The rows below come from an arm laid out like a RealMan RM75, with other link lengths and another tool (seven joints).
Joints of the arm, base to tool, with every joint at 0 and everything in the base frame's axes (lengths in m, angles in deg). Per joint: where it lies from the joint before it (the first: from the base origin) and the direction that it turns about. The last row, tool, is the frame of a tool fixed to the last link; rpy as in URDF.
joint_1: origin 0 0 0.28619 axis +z
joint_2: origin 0 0 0 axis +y
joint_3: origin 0 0 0.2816 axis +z
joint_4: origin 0 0 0 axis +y
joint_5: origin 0 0 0.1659 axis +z
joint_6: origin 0 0 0 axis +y
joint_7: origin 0 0 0.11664 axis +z
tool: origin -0.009 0.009 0.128 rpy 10.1 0 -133.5
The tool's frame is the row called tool.
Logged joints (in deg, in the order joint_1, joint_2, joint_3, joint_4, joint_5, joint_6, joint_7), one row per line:
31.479, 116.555, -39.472, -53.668, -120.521, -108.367, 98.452
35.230, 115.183, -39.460, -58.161, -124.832, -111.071, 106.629
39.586, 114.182, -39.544, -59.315, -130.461, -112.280, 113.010
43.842, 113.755, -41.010, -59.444, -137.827, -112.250, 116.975
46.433, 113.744, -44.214, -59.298, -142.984, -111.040, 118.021
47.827, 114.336, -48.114, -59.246, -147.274, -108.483, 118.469
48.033, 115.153, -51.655, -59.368, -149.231, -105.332, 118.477
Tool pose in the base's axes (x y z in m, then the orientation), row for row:
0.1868, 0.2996, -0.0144, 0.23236, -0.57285, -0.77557, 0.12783
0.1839, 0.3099, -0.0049, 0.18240, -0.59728, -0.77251, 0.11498
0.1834, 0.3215, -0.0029, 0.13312, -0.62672, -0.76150, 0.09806
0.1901, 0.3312, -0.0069, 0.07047, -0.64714, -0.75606, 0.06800
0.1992, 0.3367, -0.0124, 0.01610, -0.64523, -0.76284, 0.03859
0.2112, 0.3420, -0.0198, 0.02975, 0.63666, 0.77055, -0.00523
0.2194, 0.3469, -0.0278, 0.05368, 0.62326, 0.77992, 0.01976
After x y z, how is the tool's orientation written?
As a quaternion, w x y z.
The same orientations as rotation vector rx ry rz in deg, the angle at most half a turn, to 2 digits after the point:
-90.19, -122.10, 20.13
-96.58, -124.91, 18.59
-104.15, -126.55, 16.30
-111.53, -130.30, 11.72
-114.97, -135.92, 6.88
112.48, 136.13, -0.92
108.51, 135.78, 3.44

